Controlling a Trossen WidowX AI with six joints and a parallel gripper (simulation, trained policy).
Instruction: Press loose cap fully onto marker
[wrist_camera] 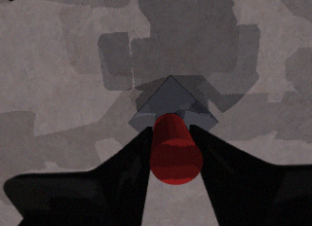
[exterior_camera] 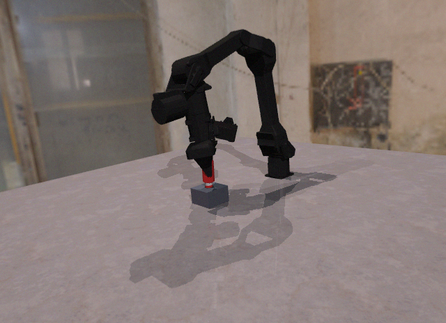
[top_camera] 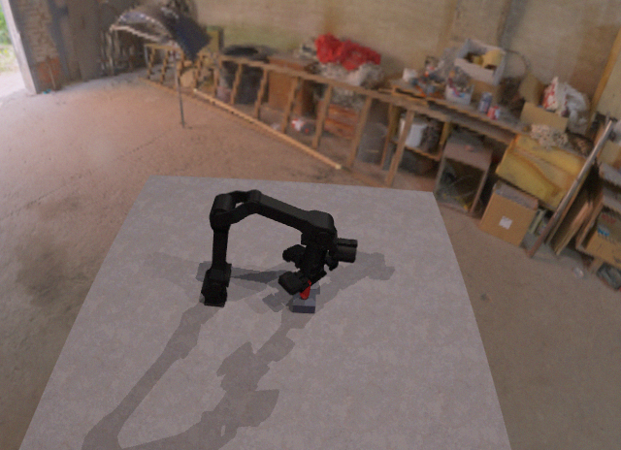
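The red cap is 10 mm above my gripper tip. From my gripper tip the other things lie so: holder block: 50 mm below.
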